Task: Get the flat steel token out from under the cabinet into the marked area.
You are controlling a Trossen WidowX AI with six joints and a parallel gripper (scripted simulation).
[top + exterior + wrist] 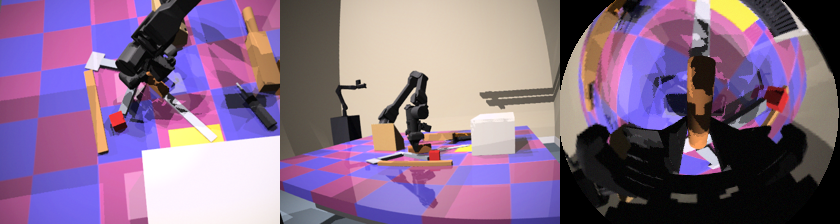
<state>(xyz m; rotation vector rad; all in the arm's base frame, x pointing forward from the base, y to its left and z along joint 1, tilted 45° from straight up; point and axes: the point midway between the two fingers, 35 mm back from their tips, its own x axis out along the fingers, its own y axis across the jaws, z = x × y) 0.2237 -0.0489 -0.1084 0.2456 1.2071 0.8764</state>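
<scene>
Right now the grey paddle-ended bar is 5 cm to the right of my gripper tip and 2 cm behind it. From my gripper tip the other things lie so: grey t-shaped tool: 13 cm to the right, 11 cm behind; long wooden slat: 19 cm to the right, 5 cm ahead; red cube: 13 cm to the right, 12 cm ahead, 1 cm above.
</scene>
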